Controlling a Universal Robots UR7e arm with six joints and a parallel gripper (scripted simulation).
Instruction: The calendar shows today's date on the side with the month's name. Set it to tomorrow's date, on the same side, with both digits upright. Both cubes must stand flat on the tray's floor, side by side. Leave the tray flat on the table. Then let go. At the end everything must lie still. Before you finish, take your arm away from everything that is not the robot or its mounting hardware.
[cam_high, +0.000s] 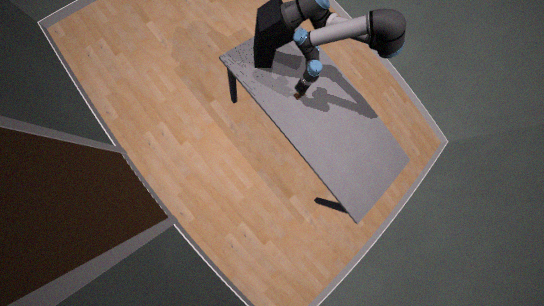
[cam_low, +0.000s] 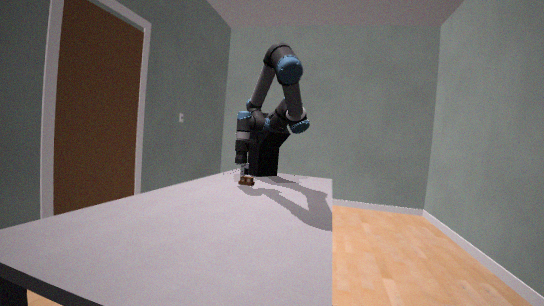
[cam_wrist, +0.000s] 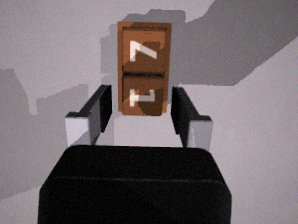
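Now: hand 40 mm above the brown wooden cube. The rest, counted from my hand: calendar tray: 20 mm to the left, 60 mm below.
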